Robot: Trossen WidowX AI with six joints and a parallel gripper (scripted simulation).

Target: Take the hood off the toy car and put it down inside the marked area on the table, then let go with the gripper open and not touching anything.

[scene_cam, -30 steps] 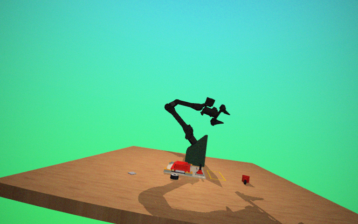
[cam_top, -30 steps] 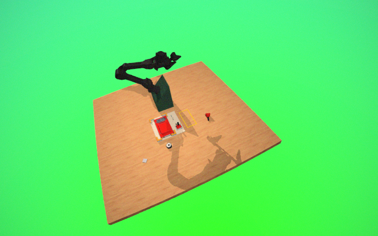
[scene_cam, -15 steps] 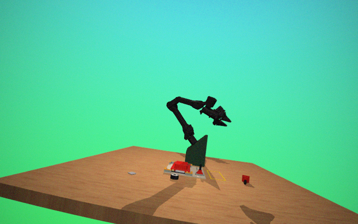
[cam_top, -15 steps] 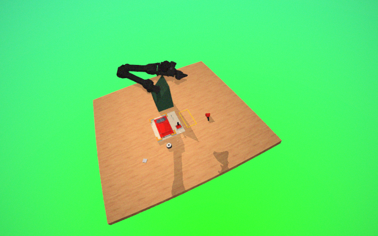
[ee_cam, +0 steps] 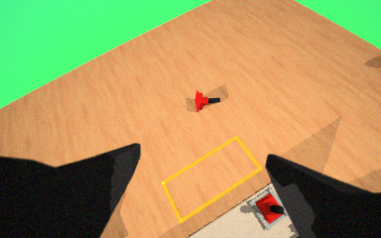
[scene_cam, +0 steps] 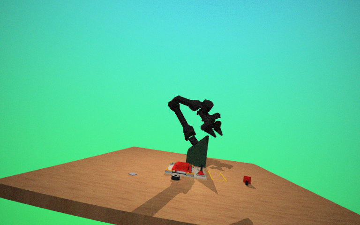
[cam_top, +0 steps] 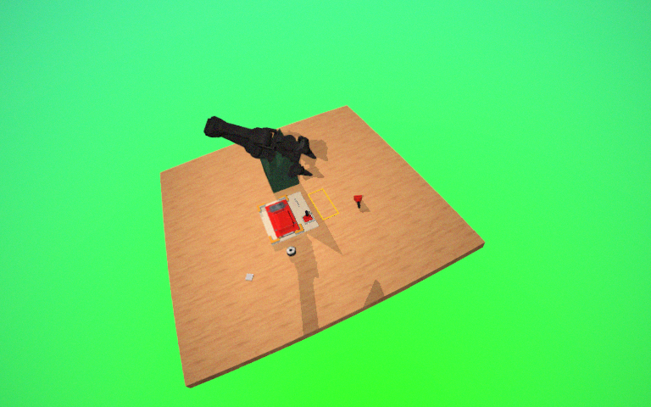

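Now: the red hood 50 mm ahead of my gripper tip, 200 mm to the right of it and 190 mm below it. The rest, counted from my gripper tip: small grey tile (240 mm ahead, 420 mm to the right, 230 mm below); then black wheel (200 mm ahead, 220 mm to the right, 230 mm below).
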